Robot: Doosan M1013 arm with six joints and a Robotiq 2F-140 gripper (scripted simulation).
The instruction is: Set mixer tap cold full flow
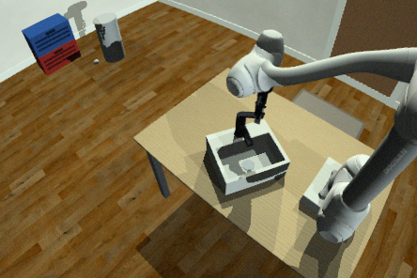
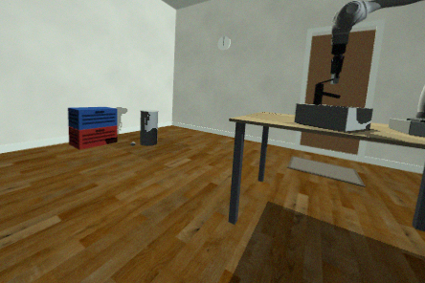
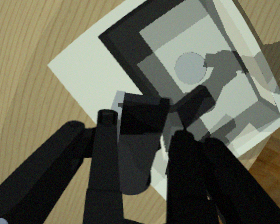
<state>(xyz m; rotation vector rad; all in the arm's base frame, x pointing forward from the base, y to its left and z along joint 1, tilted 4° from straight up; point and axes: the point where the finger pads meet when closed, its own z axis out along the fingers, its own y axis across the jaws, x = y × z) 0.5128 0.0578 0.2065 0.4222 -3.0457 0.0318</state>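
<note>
My hand is 3 cm short of the lever, 1 cm to the right of it and 1 cm above it. Also, from my hand: white sink basin 2 cm behind, 8 cm to the left, 26 cm below.
</note>
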